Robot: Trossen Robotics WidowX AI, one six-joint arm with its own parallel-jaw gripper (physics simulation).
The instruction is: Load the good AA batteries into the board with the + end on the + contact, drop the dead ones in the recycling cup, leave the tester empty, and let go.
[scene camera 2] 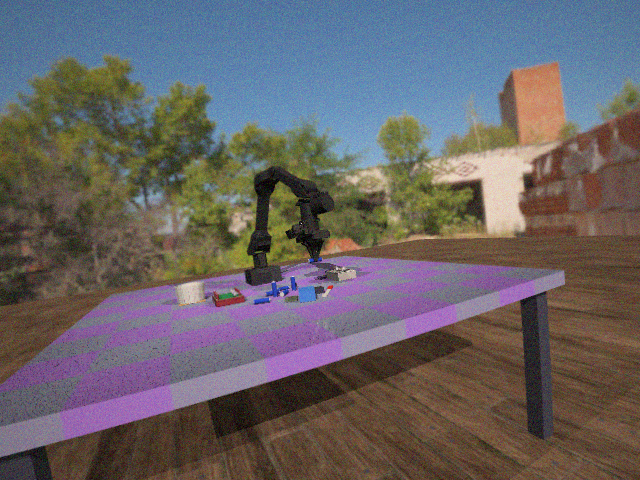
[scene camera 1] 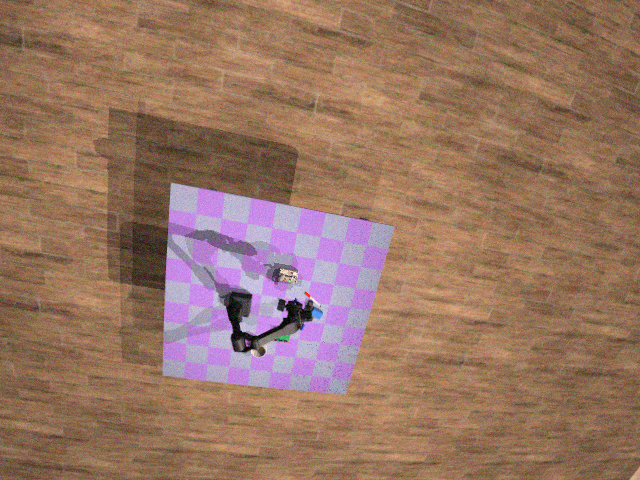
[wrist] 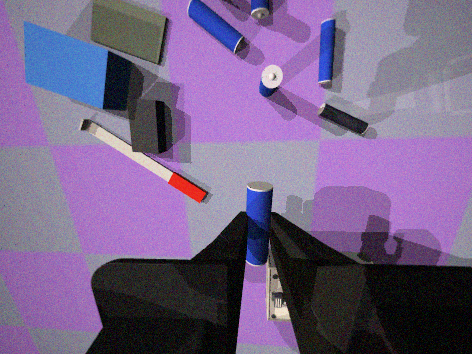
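Pixels of known places: gripper, fingertip midpoint: [scene camera 2: 315, 261] [scene camera 1: 295, 301] [wrist: 257, 218]; arm's base, origin of the base link: [scene camera 2: 261, 267] [scene camera 1: 237, 306].
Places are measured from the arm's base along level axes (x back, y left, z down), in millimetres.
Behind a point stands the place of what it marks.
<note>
My gripper [wrist: 257, 218] {x -345, y 87, z -28 mm} [scene camera 2: 314, 259] {x -345, y 87, z -28 mm} is shut on a blue battery [wrist: 259, 200] {x -343, y 70, z -40 mm}, held above the table. Below in the wrist view, an upright blue battery [wrist: 268, 89] {x -331, y 9, z 17 mm} shows a white top with a nub; blue batteries [wrist: 215, 26] {x -368, y -45, z 45 mm} [wrist: 327, 51] {x -280, y -18, z 48 mm} lie flat, and another [wrist: 260, 7] {x -332, y -53, z 44 mm} shows at the top edge. A small black cylinder [wrist: 343, 118] {x -264, y 35, z 48 mm} lies near them. The beige tester [scene camera 1: 287, 275] {x -280, y 219, z 33 mm} [scene camera 2: 341, 274] {x -337, y 191, z 36 mm} [wrist: 277, 295] {x -330, y 207, z 24 mm} is partly hidden behind a finger in the wrist view. The green board [scene camera 1: 282, 338] {x -294, y -231, z 39 mm} [scene camera 2: 227, 295] {x -284, y -212, z 38 mm} has a red edge. The whitish cup [scene camera 2: 190, 292] {x -197, y -315, z 20 mm} [scene camera 1: 257, 352] {x -140, y -352, z 36 mm} stands beyond it.
A blue block [wrist: 67, 65] {x -490, y -27, z 28 mm} [scene camera 2: 307, 294] {x -524, y -39, z 38 mm} [scene camera 1: 317, 313] {x -496, y -18, z 28 mm}, an olive block [wrist: 129, 31] {x -446, y -56, z 56 mm} and a dark grey block [wrist: 145, 126] {x -443, y 25, z 41 mm} stand near the batteries. A white stick with a red end [wrist: 187, 187] {x -419, y 92, z 54 mm} [scene camera 1: 308, 295] {x -426, y 88, z 55 mm} [scene camera 2: 328, 290] {x -456, y 65, z 56 mm} lies beside them. The checkered table [scene camera 2: 217, 341] {x -674, y -320, z 59 mm} carries everything.
</note>
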